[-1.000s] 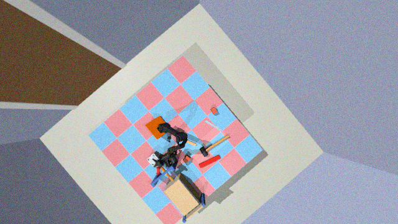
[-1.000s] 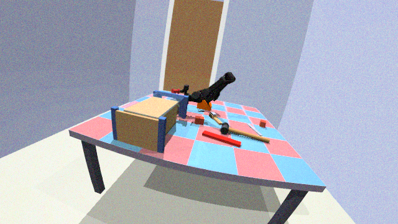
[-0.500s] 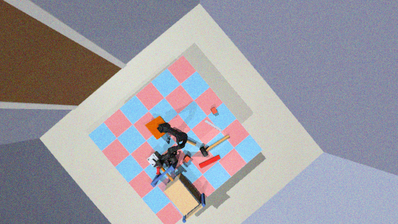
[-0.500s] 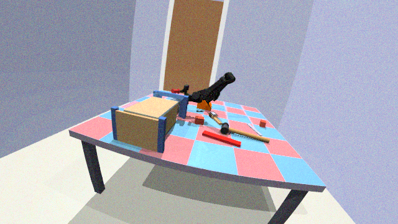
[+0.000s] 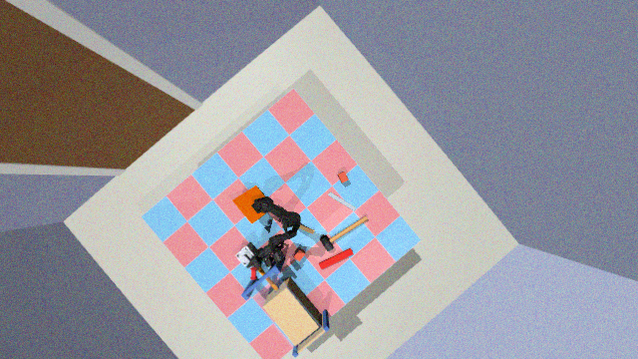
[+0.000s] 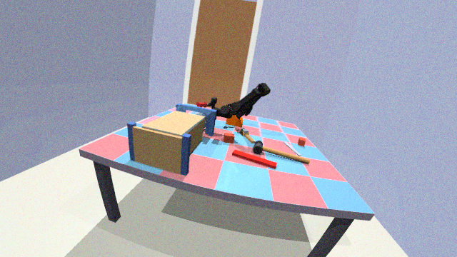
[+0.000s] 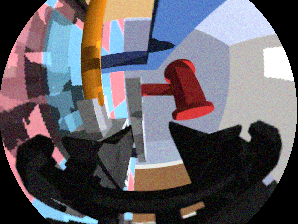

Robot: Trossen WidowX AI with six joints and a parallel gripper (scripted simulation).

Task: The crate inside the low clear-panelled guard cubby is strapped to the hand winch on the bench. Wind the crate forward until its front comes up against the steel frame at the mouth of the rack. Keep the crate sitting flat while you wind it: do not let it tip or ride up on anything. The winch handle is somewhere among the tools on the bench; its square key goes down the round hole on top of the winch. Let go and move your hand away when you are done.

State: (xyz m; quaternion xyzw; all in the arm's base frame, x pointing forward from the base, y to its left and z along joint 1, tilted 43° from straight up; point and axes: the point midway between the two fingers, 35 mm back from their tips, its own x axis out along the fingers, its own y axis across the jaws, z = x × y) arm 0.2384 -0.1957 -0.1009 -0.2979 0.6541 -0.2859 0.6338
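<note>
Now: the dark red knob 50 mm ahead of my gripper tip, 20 mm to the left of it and 20 mm above it. Also, from my gripper tip: winch (70 mm behind, 10 mm to the right, 100 mm below); then blue steel frame (110 mm ahead, 10 mm to the left, 30 mm below); then cubby (350 mm ahead, 10 mm to the left, 60 mm below).
</note>
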